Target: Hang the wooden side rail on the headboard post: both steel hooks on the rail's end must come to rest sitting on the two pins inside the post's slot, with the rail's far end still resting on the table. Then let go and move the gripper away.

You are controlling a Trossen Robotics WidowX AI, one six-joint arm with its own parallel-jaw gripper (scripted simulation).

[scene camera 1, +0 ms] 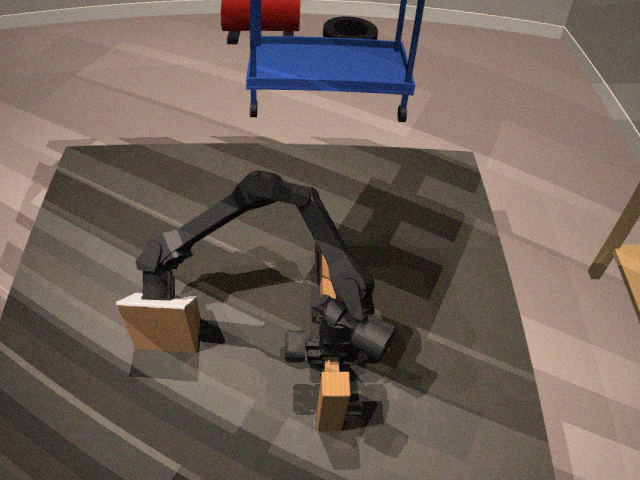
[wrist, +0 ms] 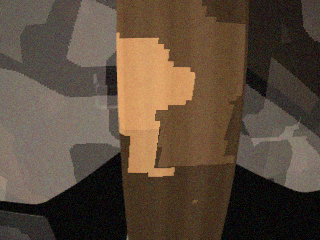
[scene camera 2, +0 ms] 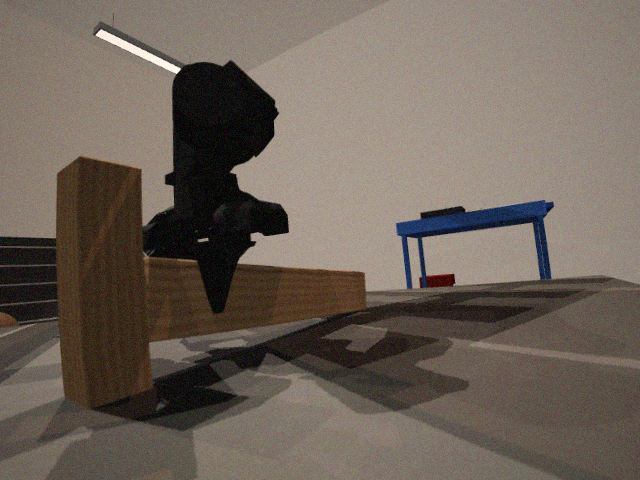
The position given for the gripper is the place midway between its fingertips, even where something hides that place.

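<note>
A headboard post (scene camera 1: pixel 334 394) is in view. So is a wooden side rail (scene camera 2: pixel 177 304), which the wrist view shows too: the wooden side rail (wrist: pixel 181 78). The gripper (scene camera 2: pixel 208 313) appears also in scene camera 1, as the gripper (scene camera 1: pixel 329 366), and in the wrist view, as the gripper (wrist: pixel 163 153).
</note>
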